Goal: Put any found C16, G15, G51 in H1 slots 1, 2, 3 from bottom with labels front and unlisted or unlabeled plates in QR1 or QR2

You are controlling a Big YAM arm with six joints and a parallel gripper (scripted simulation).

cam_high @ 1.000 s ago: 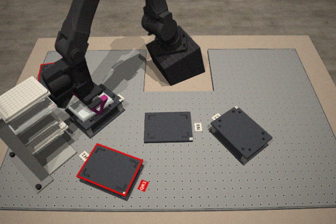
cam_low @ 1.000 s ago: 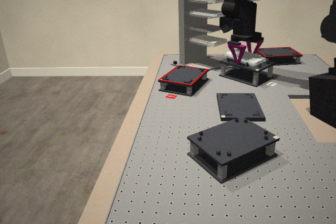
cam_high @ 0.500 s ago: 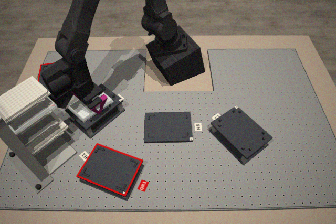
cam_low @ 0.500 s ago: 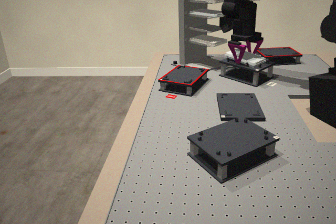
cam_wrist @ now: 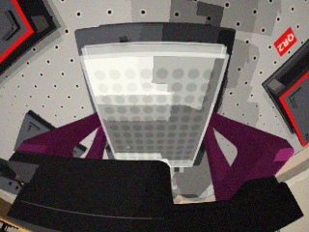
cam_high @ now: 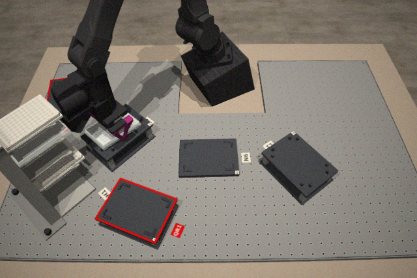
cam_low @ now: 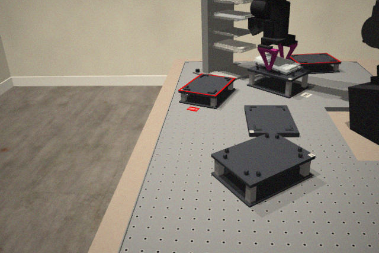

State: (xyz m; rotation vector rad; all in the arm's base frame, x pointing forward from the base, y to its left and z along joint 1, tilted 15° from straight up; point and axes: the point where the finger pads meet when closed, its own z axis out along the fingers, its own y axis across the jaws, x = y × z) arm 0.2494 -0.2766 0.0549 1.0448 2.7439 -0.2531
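The regrip nest lies 10 mm behind my hand, 10 mm to the left of it and 20 mm below it. The rest, counted from my hand: plate labelled G51: 130 mm ahead, 120 mm to the right, 140 mm above; then quarantine nest QR2: 170 mm behind, 190 mm to the right, 40 mm below; then quarantine nest QR1: 220 mm ahead, 80 mm to the left, 40 mm below.
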